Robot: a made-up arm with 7 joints.
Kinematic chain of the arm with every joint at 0, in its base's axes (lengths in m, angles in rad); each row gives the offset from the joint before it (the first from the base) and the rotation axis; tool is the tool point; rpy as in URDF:
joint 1: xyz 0 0 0.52 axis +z
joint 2: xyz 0 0 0 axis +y
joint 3: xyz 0 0 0.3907 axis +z
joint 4: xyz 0.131 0 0 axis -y
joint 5: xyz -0.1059 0 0.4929 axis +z
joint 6: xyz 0 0 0 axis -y
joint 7: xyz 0.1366 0 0 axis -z
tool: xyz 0 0 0 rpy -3.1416 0 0
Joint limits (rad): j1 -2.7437..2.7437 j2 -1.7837..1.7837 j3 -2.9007..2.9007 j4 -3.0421..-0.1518 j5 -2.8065..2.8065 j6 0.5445..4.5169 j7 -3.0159..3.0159
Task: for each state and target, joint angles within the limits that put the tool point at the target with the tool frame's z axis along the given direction. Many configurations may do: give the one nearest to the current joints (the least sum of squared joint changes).
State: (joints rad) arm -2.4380 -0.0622 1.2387 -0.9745 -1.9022 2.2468 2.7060
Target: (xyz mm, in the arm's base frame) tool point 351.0 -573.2 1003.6 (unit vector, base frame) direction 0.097 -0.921 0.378
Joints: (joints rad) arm -2.4249 -0.0188 1.2507 -1.4405 -2.3110 2.7630 2.7060
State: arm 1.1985 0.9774 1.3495 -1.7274 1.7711 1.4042 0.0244
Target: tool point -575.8 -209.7 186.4 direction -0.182 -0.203 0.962
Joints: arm 2.1191 1.4895 1.0070 -2.2172 1.3869 1.3330 0.0244
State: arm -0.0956 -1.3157 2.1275 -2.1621 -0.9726 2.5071 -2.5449
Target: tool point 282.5 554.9 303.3 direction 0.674 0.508 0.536
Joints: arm -0.5961 -1.7081 1.7314 -2.2157 -1.8134 2.4552 -2.5449
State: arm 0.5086 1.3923 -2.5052 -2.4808 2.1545 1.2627 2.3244
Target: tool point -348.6 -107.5 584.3 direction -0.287 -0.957 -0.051
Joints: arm -0.1365 0.8978 -2.5172 -3.0113 2.2320 1.8047 2.3244
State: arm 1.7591 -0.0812 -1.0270 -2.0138 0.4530 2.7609 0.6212
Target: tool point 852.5 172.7 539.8 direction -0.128 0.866 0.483
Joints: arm 2.2951 -1.3515 -1.5900 -1.7592 0.8954 2.1798 0.6212
